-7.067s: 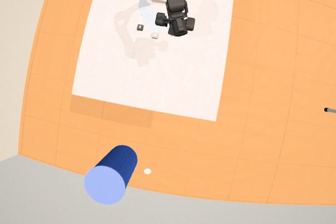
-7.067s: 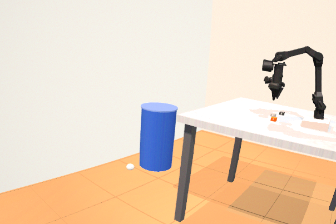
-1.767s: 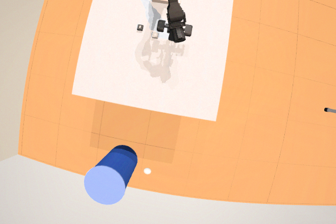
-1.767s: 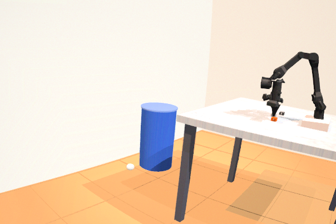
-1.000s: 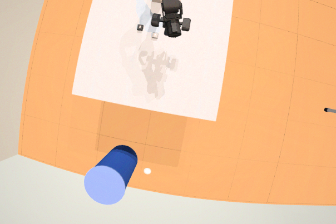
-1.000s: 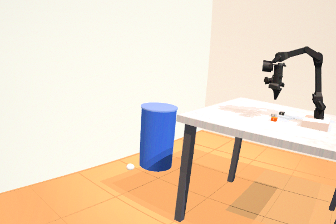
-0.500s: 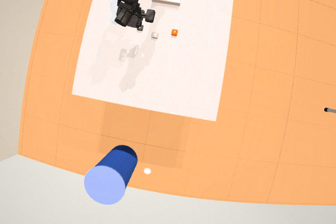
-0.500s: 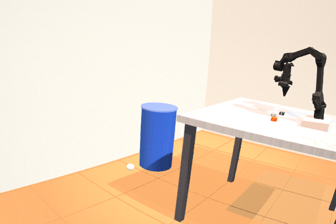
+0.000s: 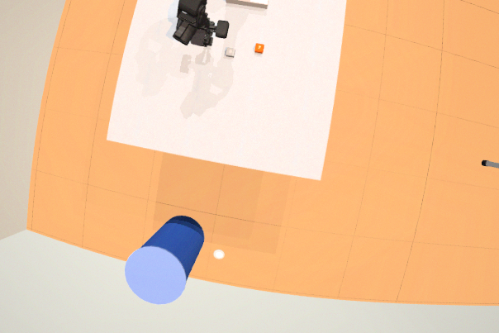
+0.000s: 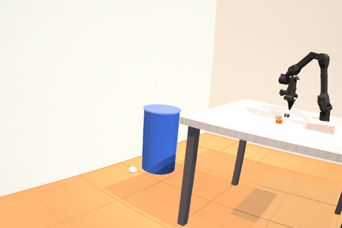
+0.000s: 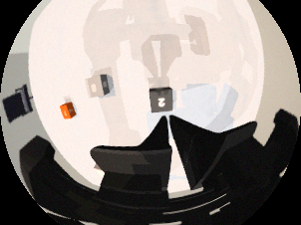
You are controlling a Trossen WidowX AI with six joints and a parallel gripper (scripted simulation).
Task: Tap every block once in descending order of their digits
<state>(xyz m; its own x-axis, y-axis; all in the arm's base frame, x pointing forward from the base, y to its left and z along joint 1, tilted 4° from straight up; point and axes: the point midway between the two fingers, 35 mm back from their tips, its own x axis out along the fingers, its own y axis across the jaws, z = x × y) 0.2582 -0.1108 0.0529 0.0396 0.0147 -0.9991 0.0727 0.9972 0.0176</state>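
Now: the dark grey block 4 cm below my gripper tip and 1 cm ahead of it. Round my gripper tip: grey-white block 10 cm to the left, 5 cm ahead, 4 cm below; then orange block 21 cm to the left, 4 cm below, 2 cm ahead.
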